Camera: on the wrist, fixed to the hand. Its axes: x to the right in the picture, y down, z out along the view.
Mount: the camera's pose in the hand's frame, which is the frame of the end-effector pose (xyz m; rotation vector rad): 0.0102 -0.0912 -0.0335 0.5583 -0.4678 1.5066
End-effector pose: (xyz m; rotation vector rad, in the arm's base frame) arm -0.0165 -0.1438 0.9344 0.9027 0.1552 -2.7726
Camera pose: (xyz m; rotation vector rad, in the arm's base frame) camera -0.0275 -0.0515 0.9043 0.1658 -0.9734 -1.4488
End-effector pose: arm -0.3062 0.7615 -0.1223 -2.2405 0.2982 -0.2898
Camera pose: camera -0.2963 0.7910 -0.0297 -1.0169 1.2993 0.8289
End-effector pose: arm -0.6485 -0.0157 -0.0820 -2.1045 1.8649 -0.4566
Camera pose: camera -0.5794 -0.0153 -0.0130 -0.1282 2.0454 -0.0418
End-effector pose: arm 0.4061 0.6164 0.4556 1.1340 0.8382 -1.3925
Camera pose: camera 0.3229 0.6584 0.4262 1.2644 -0.7580 -0.4750
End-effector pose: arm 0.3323 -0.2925 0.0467 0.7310 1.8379 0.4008
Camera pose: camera 0.2721 -0.3525 -0.0014 2.3226 0.6347 0.5604
